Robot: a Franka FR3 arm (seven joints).
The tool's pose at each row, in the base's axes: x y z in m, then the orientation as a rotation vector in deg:
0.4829, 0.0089, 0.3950, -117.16, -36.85, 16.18
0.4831, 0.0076, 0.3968, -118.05, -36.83, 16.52
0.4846, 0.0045, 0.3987, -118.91, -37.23, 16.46
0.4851, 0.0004, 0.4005, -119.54, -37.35, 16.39
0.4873, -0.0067, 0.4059, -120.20, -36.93, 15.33
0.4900, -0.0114, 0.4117, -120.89, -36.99, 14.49
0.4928, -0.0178, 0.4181, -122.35, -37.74, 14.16
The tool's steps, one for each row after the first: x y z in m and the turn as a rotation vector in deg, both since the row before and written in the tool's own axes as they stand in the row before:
-0.0004, -0.0009, -0.0020, -0.78, -0.30, 0.40
-0.0004, 0.0002, -0.0039, -0.92, -0.20, -0.04
-0.0018, 0.0005, -0.0041, -0.63, -0.05, 0.08
-0.0018, -0.0005, -0.0090, -0.65, 0.87, 0.07
0.0000, -0.0016, -0.0078, -0.78, 0.51, -0.16
-0.0007, -0.0012, -0.0094, -1.61, -0.22, -0.21

